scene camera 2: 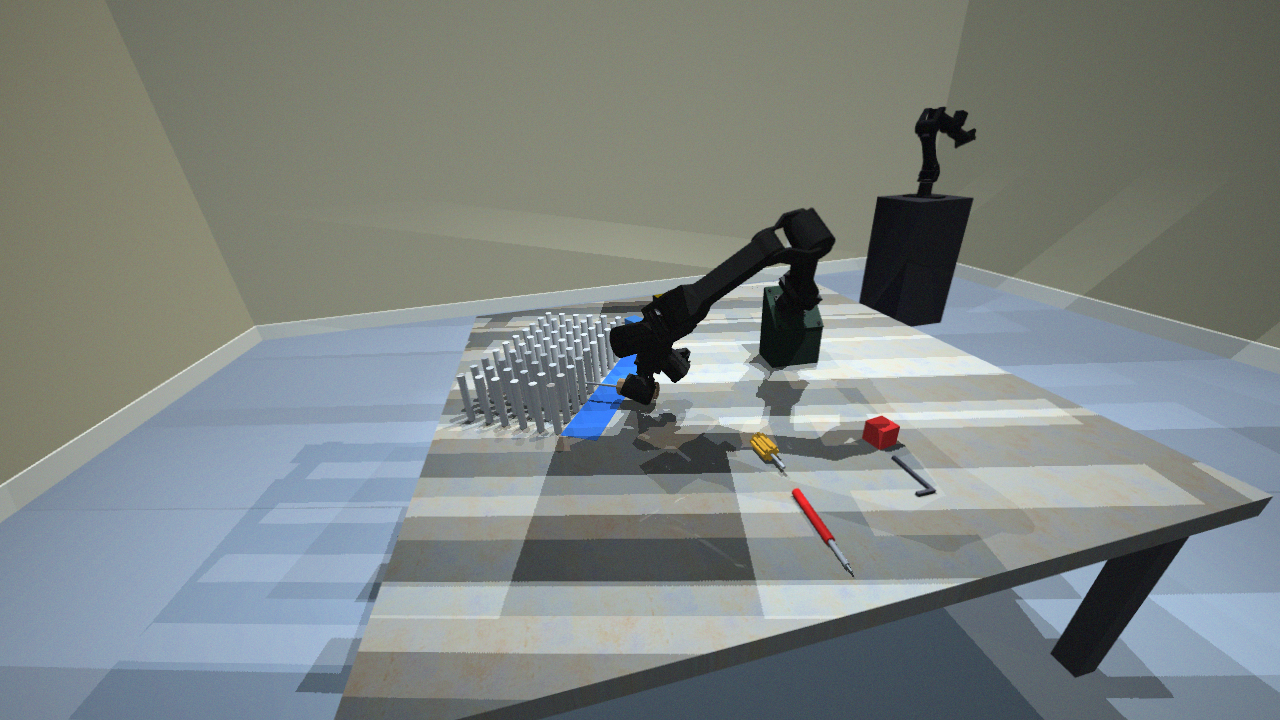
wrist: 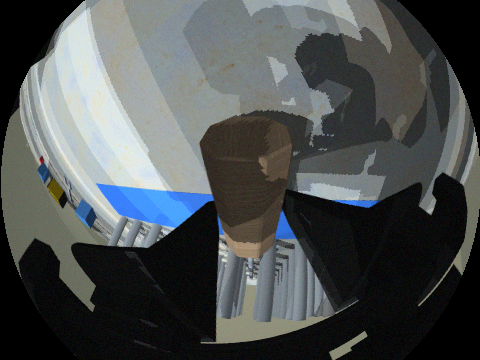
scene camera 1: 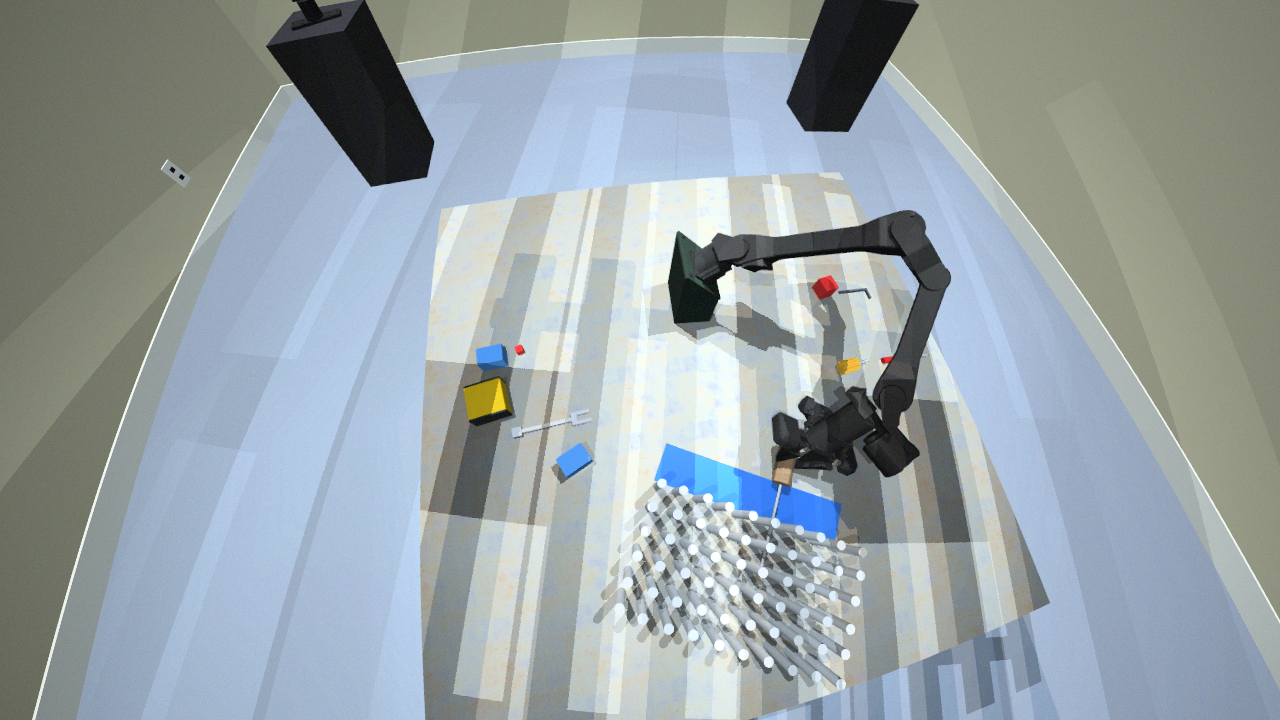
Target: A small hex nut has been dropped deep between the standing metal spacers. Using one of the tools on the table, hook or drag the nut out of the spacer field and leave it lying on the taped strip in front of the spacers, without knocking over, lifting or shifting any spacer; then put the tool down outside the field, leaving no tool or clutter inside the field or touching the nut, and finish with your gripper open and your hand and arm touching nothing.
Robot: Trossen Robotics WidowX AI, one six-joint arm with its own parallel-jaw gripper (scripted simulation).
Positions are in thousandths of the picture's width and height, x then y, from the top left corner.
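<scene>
Scene camera 1 shows the gripper (scene camera 1: 613, 642) together with a yellow box (scene camera 1: 381, 556) and a blue taped strip (scene camera 1: 586, 684). In scene camera 2 there are a red screwdriver (scene camera 2: 628, 698) and a red cube (scene camera 2: 688, 601), and both the gripper (scene camera 2: 498, 540) and the strip (scene camera 2: 461, 588) appear there too. The wrist view again has the gripper (wrist: 518, 562) and the strip (wrist: 353, 579); the red screwdriver is out of frame in the wrist view, and the red cube is out of frame in the wrist view as well.
</scene>
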